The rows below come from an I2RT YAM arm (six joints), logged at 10 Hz.
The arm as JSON. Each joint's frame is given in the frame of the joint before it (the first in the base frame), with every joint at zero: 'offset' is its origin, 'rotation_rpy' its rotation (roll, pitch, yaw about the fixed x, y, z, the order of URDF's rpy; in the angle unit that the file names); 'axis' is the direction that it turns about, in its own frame. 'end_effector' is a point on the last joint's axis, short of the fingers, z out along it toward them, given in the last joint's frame.
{
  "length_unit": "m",
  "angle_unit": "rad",
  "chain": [
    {
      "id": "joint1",
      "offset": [
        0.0,
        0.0,
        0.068
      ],
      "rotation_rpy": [
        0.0,
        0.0,
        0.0
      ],
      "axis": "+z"
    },
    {
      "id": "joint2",
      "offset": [
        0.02,
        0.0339,
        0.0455
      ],
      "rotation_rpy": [
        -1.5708,
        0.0,
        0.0
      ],
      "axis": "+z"
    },
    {
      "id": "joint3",
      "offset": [
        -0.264,
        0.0,
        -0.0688
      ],
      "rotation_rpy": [
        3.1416,
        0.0,
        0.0
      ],
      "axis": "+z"
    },
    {
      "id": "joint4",
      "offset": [
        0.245,
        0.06,
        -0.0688
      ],
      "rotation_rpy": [
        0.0,
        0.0,
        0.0
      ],
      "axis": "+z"
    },
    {
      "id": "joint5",
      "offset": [
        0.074,
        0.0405,
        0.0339
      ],
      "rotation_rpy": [
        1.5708,
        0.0,
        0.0
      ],
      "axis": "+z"
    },
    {
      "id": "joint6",
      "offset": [
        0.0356,
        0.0,
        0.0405
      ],
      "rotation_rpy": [
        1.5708,
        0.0,
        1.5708
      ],
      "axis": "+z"
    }
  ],
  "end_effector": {
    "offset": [
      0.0,
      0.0,
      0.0
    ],
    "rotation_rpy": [
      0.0,
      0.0,
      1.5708
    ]
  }
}
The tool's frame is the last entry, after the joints.
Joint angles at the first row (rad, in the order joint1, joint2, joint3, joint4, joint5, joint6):
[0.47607 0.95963 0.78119 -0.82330 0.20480 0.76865]
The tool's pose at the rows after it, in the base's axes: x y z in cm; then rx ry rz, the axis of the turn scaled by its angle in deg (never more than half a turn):
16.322, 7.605, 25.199, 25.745, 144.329, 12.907
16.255, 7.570, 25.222, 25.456, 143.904, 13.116
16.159, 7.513, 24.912, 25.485, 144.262, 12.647
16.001, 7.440, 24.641, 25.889, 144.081, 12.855
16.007, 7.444, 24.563, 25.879, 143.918, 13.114
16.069, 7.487, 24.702, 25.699, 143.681, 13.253
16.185, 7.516, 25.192, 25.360, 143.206, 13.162
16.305, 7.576, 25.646, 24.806, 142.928, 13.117
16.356, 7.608, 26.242, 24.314, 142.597, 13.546
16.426, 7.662, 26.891, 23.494, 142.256, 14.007
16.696, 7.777, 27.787, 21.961, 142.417, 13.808
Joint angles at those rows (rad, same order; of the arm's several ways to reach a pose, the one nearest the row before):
[0.47556 0.96423 0.77718 -0.81614 0.20126 0.76971]
[0.47576 0.95727 0.77326 -0.81050 0.20239 0.76574]
[0.47576 0.95511 0.76199 -0.80969 0.20431 0.76563]
[0.47628 0.94573 0.74702 -0.80179 0.20482 0.77161]
[0.47604 0.94416 0.74239 -0.79466 0.20334 0.77161]
[0.47672 0.94569 0.74732 -0.79310 0.20399 0.76969]
[0.47601 0.94876 0.76596 -0.80071 0.20826 0.76336]
[0.47630 0.95354 0.78438 -0.80837 0.21020 0.75551]
[0.47598 0.95433 0.80617 -0.81991 0.20710 0.74915]
[0.47607 0.95641 0.83025 -0.83101 0.20303 0.73889]
[0.47407 0.97272 0.87210 -0.85430 0.19864 0.71669]

